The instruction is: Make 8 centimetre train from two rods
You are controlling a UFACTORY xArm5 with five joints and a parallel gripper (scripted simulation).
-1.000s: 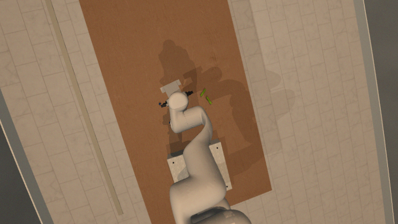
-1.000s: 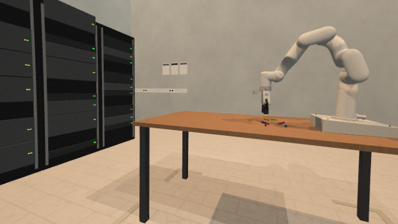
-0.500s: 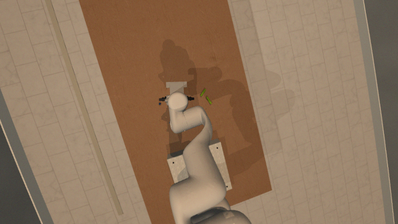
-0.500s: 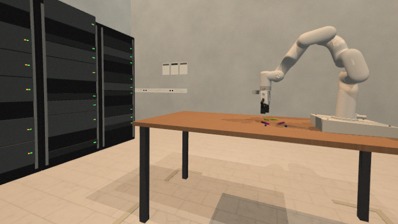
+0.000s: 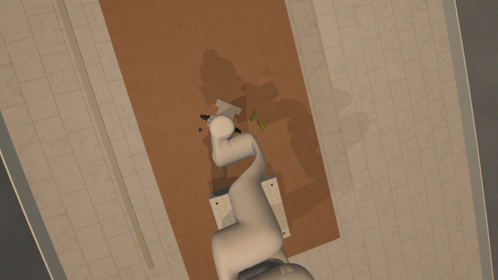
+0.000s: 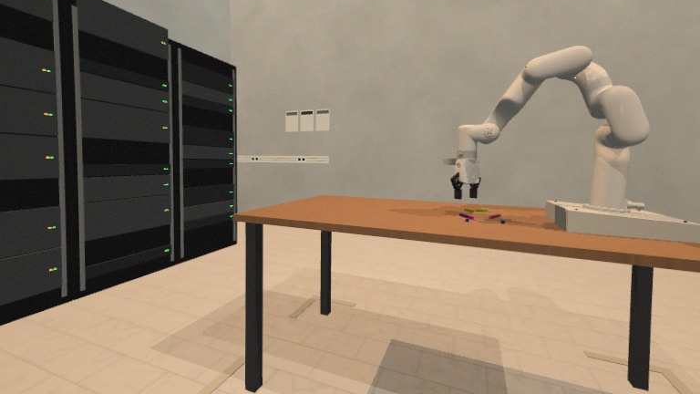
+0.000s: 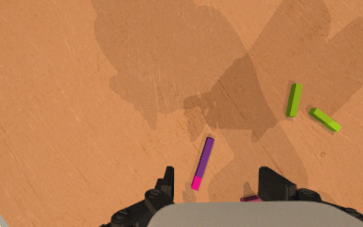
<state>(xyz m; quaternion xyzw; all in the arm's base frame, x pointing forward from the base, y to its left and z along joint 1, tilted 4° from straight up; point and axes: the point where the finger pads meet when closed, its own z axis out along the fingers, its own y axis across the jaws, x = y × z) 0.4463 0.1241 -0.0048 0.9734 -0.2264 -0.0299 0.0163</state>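
Right now the purple rod is 80 mm below my hand. Round my hand: blue rod 100 mm to the left, 80 mm below, 30 mm behind; pink rod 100 mm behind, 80 mm below, 60 mm to the right; magenta rod 80 mm below, 30 mm to the left, 30 mm behind.
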